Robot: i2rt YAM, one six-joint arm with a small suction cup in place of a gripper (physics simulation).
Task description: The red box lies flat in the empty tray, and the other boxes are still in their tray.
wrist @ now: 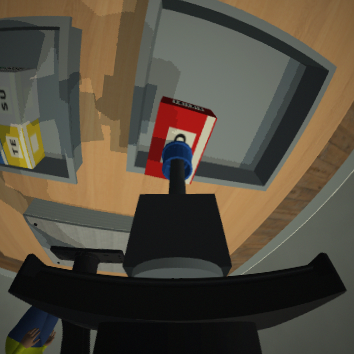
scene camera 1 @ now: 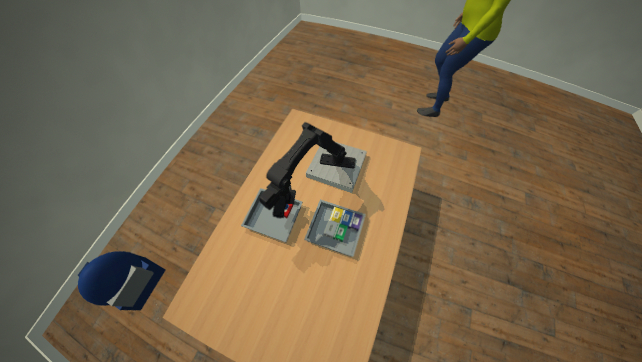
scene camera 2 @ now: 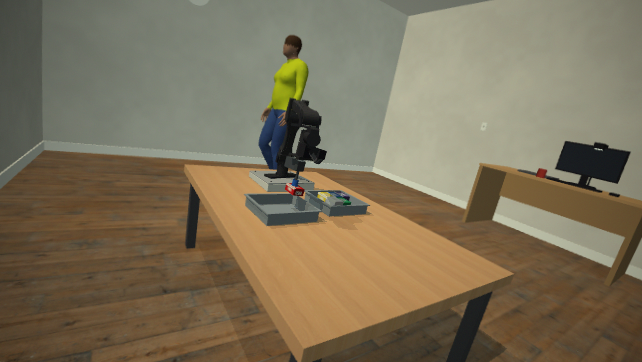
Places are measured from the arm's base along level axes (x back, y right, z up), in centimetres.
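Pixels of known places: hand at its tool point: (wrist: 176, 149) (scene camera 2: 293, 187); arm's base at its link origin: (wrist: 87, 253) (scene camera 1: 337, 161) (scene camera 2: 281, 176).
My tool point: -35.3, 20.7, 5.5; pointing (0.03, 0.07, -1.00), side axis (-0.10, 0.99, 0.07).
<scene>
For each thing: its top centre in the pictures, then the offset to it from my tool point, as dx, dy, dz. Level surfaces: height alone.
- red box at its top centre: (wrist: 178, 149) (scene camera 2: 295, 185) (scene camera 1: 285, 207) -0.7, +0.0, +1.3
- grey tray at its top centre: (wrist: 232, 114) (scene camera 2: 282, 202) (scene camera 1: 272, 213) -2.8, +7.1, -5.0
- second tray at its top centre: (scene camera 2: 336, 197) (scene camera 1: 335, 226) -3.5, -25.6, -5.0
- yellow box at its top centre: (wrist: 13, 147) (scene camera 2: 326, 194) (scene camera 1: 336, 214) +3.0, -25.0, -5.6
- white box at its top centre: (wrist: 3, 99) (scene camera 2: 334, 198) (scene camera 1: 330, 227) -4.4, -23.3, -5.2
- green box at its top centre: (scene camera 1: 340, 231) -5.2, -28.3, -5.7
- blue box at its top centre: (scene camera 1: 346, 217) +2.3, -30.0, -5.6
- purple box at its top centre: (scene camera 1: 355, 220) +1.5, -35.1, -5.5
- wooden table at its surface level: dz -10.0
My suction cup (scene camera 2: 295, 183) (wrist: 177, 159) is blue and holds the red box (scene camera 1: 288, 210) (scene camera 2: 295, 190) (wrist: 172, 117) by its top face. The box hangs roughly level above the grey tray (scene camera 1: 265, 226) (scene camera 2: 292, 218) (wrist: 230, 100), over its robot-side part and nearer the second tray. The cup is mostly hidden by the arm in scene camera 1. The second tray (scene camera 1: 352, 250) (scene camera 2: 345, 211) holds a yellow box (scene camera 1: 337, 215) (scene camera 2: 324, 196) (wrist: 25, 132), a white box (scene camera 1: 331, 229) (wrist: 22, 95), a green box (scene camera 1: 341, 232), a blue box (scene camera 1: 347, 218) and a purple box (scene camera 1: 356, 221).
The trays stand side by side on the wooden table (scene camera 1: 280, 295) (scene camera 2: 370, 270), with a gap between them. The arm's grey base plate (scene camera 1: 325, 175) (scene camera 2: 260, 179) is behind them. A person (scene camera 1: 482, 20) (scene camera 2: 287, 82) stands on the floor beyond the table.
</scene>
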